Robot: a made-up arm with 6 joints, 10 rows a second.
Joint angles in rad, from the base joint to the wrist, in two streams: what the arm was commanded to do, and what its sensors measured. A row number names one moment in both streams.
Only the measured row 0 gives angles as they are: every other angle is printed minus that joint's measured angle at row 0.
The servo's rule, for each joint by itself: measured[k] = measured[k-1] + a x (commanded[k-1-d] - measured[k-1]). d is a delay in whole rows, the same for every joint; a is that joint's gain. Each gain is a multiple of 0.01, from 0.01 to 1. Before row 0 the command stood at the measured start. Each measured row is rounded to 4 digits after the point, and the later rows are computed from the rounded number. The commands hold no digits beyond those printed.
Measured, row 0:
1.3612 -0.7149 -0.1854 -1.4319 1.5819 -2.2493
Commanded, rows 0 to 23:
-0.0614 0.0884 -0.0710 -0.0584 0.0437 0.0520
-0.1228 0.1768 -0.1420 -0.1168 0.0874 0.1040
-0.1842 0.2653 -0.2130 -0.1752 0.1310 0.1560
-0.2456 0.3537 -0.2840 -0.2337 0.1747 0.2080
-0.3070 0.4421 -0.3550 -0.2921 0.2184 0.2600
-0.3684 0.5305 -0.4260 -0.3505 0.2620 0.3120
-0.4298 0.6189 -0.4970 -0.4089 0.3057 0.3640
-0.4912 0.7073 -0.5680 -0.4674 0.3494 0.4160
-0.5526 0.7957 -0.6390 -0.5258 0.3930 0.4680
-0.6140 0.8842 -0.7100 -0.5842 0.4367 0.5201
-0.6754 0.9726 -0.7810 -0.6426 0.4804 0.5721
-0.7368 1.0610 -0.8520 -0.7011 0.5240 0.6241
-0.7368 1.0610 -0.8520 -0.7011 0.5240 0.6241
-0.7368 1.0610 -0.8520 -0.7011 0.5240 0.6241
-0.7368 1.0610 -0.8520 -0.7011 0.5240 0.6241
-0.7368 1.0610 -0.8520 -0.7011 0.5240 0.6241
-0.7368 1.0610 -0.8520 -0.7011 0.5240 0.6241
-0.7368 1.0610 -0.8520 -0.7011 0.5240 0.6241
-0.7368 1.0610 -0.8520 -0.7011 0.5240 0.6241
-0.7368 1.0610 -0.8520 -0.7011 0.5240 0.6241
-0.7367 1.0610 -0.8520 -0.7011 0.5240 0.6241
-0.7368 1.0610 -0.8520 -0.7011 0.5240 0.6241
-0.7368 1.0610 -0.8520 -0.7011 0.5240 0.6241
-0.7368 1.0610 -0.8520 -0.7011 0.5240 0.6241
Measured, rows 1 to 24:
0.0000 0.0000 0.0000 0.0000 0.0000 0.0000
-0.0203 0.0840 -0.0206 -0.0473 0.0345 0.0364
-0.0541 0.1722 -0.0558 -0.1036 0.0763 0.0837
-0.0970 0.2606 -0.1014 -0.1616 0.1195 0.1343
-0.1460 0.3490 -0.1544 -0.2200 0.1631 0.1859
-0.1991 0.4374 -0.2126 -0.2784 0.2068 0.2378
-0.2550 0.5258 -0.2745 -0.3368 0.2504 0.2897
-0.3127 0.6142 -0.3390 -0.3952 0.2941 0.3417
-0.3716 0.7026 -0.4054 -0.4537 0.3378 0.3937
-0.4313 0.7910 -0.4731 -0.5121 0.3814 0.4457
-0.4916 0.8795 -0.5418 -0.5705 0.4251 0.4978
-0.5523 0.9679 -0.6112 -0.6289 0.4688 0.5498
-0.6132 1.0563 -0.6810 -0.6874 0.5124 0.6018
-0.6540 1.0608 -0.7306 -0.6985 0.5216 0.6174
-0.6813 1.0610 -0.7658 -0.7006 0.5235 0.6221
-0.6996 1.0610 -0.7908 -0.7010 0.5239 0.6235
-0.7119 1.0610 -0.8085 -0.7011 0.5240 0.6239
-0.7201 1.0610 -0.8211 -0.7011 0.5240 0.6240
-0.7256 1.0610 -0.8301 -0.7011 0.5240 0.6241
-0.7293 1.0610 -0.8365 -0.7011 0.5240 0.6241
-0.7318 1.0610 -0.8410 -0.7011 0.5240 0.6241
-0.7334 1.0610 -0.8442 -0.7011 0.5240 0.6241
-0.7345 1.0610 -0.8465 -0.7011 0.5240 0.6241
-0.7353 1.0610 -0.8481 -0.7011 0.5240 0.6241
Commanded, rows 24 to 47:
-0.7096 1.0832 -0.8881 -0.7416 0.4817 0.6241
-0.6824 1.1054 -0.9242 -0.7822 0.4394 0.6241
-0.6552 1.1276 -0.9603 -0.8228 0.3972 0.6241
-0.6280 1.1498 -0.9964 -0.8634 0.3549 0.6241
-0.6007 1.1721 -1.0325 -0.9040 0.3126 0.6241
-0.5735 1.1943 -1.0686 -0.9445 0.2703 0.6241
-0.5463 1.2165 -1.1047 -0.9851 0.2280 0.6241
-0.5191 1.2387 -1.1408 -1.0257 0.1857 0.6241
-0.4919 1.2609 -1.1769 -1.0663 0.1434 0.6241
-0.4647 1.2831 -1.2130 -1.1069 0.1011 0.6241
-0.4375 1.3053 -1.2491 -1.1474 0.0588 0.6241
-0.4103 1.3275 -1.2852 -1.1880 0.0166 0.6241
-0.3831 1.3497 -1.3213 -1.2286 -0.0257 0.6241
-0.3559 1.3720 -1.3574 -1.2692 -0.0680 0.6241
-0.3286 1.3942 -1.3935 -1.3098 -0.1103 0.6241
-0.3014 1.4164 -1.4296 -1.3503 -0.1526 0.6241
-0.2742 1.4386 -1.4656 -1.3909 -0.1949 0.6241
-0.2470 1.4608 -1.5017 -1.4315 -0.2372 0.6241
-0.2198 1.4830 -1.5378 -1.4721 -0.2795 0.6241
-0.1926 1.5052 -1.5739 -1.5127 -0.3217 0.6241
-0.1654 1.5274 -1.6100 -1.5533 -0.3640 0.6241
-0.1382 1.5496 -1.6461 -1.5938 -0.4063 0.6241
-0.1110 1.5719 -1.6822 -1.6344 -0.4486 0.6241
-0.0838 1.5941 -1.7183 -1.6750 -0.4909 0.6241
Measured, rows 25 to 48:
-0.7358 1.0610 -0.8492 -0.7011 0.5240 0.6241
-0.7272 1.0821 -0.8605 -0.7339 0.4906 0.6241
-0.7124 1.1042 -0.8790 -0.7730 0.4502 0.6241
-0.6935 1.1264 -0.9026 -0.8133 0.4083 0.6241
-0.6719 1.1486 -0.9298 -0.8539 0.3661 0.6241
-0.6484 1.1709 -0.9596 -0.8945 0.3238 0.6241
-0.6237 1.1931 -0.9912 -0.9350 0.2815 0.6241
-0.5982 1.2153 -1.0241 -0.9756 0.2392 0.6241
-0.5721 1.2375 -1.0579 -1.0162 0.1969 0.6241
-0.5456 1.2597 -1.0924 -1.0568 0.1546 0.6241
-0.5189 1.2819 -1.1274 -1.0974 0.1123 0.6241
-0.4920 1.3041 -1.1627 -1.1379 0.0700 0.6241
-0.4650 1.3263 -1.1982 -1.1785 0.0278 0.6241
-0.4380 1.3485 -1.2339 -1.2191 -0.0145 0.6241
-0.4109 1.3708 -1.2697 -1.2597 -0.0568 0.6241
-0.3837 1.3930 -1.3056 -1.3003 -0.0991 0.6241
-0.3565 1.4152 -1.3416 -1.3408 -0.1414 0.6241
-0.3293 1.4374 -1.3776 -1.3814 -0.1837 0.6241
-0.3021 1.4596 -1.4136 -1.4220 -0.2260 0.6241
-0.2749 1.4818 -1.4496 -1.4626 -0.2683 0.6241
-0.2477 1.5040 -1.4856 -1.5032 -0.3105 0.6241
-0.2205 1.5262 -1.5217 -1.5438 -0.3528 0.6241
-0.1933 1.5484 -1.5578 -1.5843 -0.3951 0.6241
-0.1661 1.5707 -1.5939 -1.6249 -0.4374 0.6241

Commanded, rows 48 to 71:
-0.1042 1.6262 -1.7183 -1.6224 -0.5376 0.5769
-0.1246 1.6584 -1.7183 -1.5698 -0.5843 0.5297
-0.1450 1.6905 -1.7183 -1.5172 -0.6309 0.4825
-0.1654 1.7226 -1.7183 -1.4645 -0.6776 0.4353
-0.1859 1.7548 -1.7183 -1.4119 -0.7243 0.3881
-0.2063 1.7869 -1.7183 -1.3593 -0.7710 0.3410
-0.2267 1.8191 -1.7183 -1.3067 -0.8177 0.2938
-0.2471 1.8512 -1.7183 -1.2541 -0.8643 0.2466
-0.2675 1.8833 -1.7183 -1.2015 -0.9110 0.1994
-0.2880 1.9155 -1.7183 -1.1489 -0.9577 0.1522
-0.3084 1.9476 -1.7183 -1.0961 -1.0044 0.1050
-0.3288 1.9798 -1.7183 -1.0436 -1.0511 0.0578
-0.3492 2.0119 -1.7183 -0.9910 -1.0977 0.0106
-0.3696 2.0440 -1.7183 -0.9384 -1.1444 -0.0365
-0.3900 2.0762 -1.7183 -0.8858 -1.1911 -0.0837
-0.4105 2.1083 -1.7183 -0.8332 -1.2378 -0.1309
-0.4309 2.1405 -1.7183 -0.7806 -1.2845 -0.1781
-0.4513 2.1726 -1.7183 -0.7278 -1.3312 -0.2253
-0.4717 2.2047 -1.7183 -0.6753 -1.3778 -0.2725
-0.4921 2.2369 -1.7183 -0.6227 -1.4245 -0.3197
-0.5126 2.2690 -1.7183 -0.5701 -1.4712 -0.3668
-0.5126 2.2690 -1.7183 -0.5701 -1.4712 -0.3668
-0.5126 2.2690 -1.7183 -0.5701 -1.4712 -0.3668
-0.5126 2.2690 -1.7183 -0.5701 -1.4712 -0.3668
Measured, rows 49 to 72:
-0.1389 1.5929 -1.6300 -1.6655 -0.4797 0.6241
-0.1274 1.6245 -1.6556 -1.6306 -0.5254 0.5911
-0.1265 1.6567 -1.6738 -1.5814 -0.5719 0.5481
-0.1326 1.6888 -1.6867 -1.5294 -0.6185 0.5022
-0.1434 1.7209 -1.6959 -1.4768 -0.6652 0.4554
-0.1574 1.7531 -1.7024 -1.4242 -0.7119 0.4083
-0.1735 1.7852 -1.7070 -1.3716 -0.7586 0.3612
-0.1911 1.8174 -1.7103 -1.3190 -0.8053 0.3140
-0.2096 1.8495 -1.7126 -1.2664 -0.8519 0.2668
-0.2287 1.8816 -1.7143 -1.2138 -0.8986 0.2196
-0.2483 1.9138 -1.7155 -1.1612 -0.9453 0.1724
-0.2681 1.9459 -1.7163 -1.1085 -0.9920 0.1252
-0.2881 1.9781 -1.7169 -1.0559 -1.0387 0.0780
-0.3083 2.0102 -1.7173 -1.0033 -1.0853 0.0308
-0.3285 2.0423 -1.7176 -0.9507 -1.1320 -0.0163
-0.3488 2.0745 -1.7178 -0.8981 -1.1787 -0.0635
-0.3692 2.1066 -1.7179 -0.8455 -1.2254 -0.1107
-0.3896 2.1388 -1.7180 -0.7929 -1.2721 -0.1579
-0.4100 2.1709 -1.7181 -0.7402 -1.3188 -0.2051
-0.4304 2.2030 -1.7182 -0.6876 -1.3654 -0.2523
-0.4508 2.2352 -1.7182 -0.6350 -1.4121 -0.2995
-0.4712 2.2673 -1.7182 -0.5824 -1.4588 -0.3466
-0.4849 2.2689 -1.7182 -0.5724 -1.4686 -0.3607
-0.4940 2.2690 -1.7182 -0.5705 -1.4707 -0.3650

